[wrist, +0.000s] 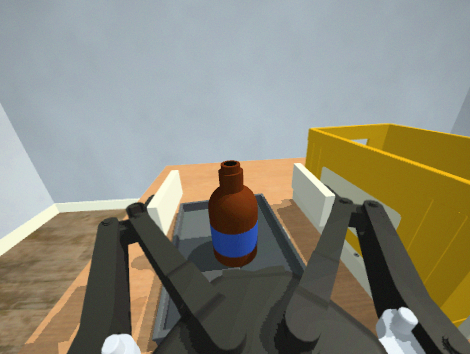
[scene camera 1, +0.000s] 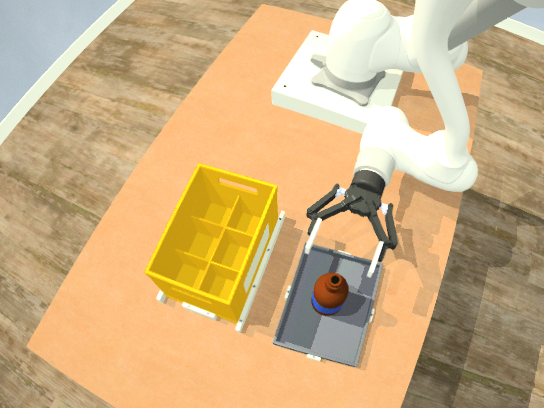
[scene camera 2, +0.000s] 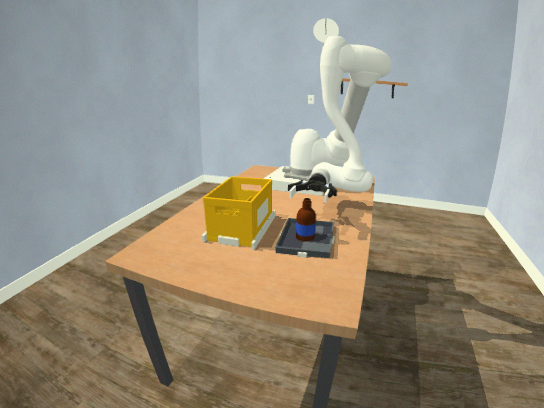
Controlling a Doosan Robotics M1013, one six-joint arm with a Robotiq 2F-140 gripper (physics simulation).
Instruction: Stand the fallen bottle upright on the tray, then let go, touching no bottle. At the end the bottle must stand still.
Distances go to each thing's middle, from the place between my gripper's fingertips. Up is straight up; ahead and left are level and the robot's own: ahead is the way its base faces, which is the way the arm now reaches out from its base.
The brown bottle [scene camera 1: 330,291] is 40 mm ahead of my hand, 10 mm to the left of it and 70 mm below it. From my hand the other things lie so: white rail [wrist: 356,266] (50 mm ahead, 160 mm to the right, 140 mm below).
